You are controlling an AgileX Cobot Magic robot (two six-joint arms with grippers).
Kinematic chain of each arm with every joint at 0, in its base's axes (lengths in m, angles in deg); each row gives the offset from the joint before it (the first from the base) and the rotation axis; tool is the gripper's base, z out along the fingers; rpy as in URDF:
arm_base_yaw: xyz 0 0 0.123 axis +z
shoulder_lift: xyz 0 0 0 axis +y
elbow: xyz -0.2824 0 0.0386 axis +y
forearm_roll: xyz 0.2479 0 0.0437 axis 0.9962 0 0.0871
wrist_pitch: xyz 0 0 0 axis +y
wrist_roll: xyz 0.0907 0 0.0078 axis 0.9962 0 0.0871
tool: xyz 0 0 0 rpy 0 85 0
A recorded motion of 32 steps. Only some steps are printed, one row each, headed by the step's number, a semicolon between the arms.
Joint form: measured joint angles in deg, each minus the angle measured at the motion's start. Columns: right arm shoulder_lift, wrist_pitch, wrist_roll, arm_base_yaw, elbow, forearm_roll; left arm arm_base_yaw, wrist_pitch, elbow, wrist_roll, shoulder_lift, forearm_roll.
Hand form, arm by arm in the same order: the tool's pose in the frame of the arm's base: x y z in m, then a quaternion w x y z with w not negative. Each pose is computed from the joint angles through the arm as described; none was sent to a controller.
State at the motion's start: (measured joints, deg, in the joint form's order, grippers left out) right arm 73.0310 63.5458 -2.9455 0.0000 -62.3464 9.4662; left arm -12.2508 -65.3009 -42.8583 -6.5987 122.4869 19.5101
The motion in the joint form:
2: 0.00 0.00 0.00 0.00 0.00 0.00; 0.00 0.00 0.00 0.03 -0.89 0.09
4: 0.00 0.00 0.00 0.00 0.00 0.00; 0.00 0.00 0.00 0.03 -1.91 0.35
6: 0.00 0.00 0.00 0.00 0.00 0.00; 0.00 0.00 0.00 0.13 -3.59 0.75
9: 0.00 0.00 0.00 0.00 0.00 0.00; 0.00 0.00 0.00 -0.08 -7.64 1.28
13: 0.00 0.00 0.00 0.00 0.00 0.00; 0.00 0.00 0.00 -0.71 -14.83 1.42
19: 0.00 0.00 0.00 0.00 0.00 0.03; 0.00 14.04 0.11 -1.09 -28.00 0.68
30: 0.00 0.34 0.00 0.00 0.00 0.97; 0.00 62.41 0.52 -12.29 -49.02 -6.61
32: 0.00 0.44 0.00 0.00 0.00 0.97; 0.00 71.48 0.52 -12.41 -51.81 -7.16
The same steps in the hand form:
2: 0.2385 0.0134 0.3173 0.18162 -0.00236 0.98053 0.07465; 0.3435 -0.1030 0.0939 0.62343 0.19165 0.73757 -0.17493
4: 0.2385 0.0134 0.3173 0.18162 -0.00236 0.98053 0.07465; 0.3438 -0.1034 0.1002 0.62978 0.19401 0.73139 -0.17550
6: 0.2385 0.0134 0.3173 0.18162 -0.00236 0.98053 0.07465; 0.3440 -0.1040 0.1107 0.64033 0.19831 0.72097 -0.17569
9: 0.2385 0.0134 0.3173 0.18162 -0.00236 0.98053 0.07465; 0.3436 -0.1046 0.1359 0.66515 0.20238 0.69666 -0.17688
13: 0.2385 0.0134 0.3173 0.18162 -0.00236 0.98053 0.07465; 0.3391 -0.1039 0.1805 0.70804 0.20152 0.65309 -0.17763
19: 0.2385 0.0135 0.3173 0.18162 -0.00228 0.98051 0.07490; 0.3231 -0.0952 0.2380 0.71005 0.20131 0.66066 -0.13724
30: 0.2380 0.0148 0.3173 0.17879 -0.00028 0.98039 0.08290; 0.2685 -0.0593 0.2778 0.54196 0.04860 0.83396 -0.09184
32: 0.2378 0.0148 0.3173 0.17794 -0.00036 0.98054 0.08294; 0.2557 -0.0533 0.2783 0.49941 0.03578 0.86251 -0.07340

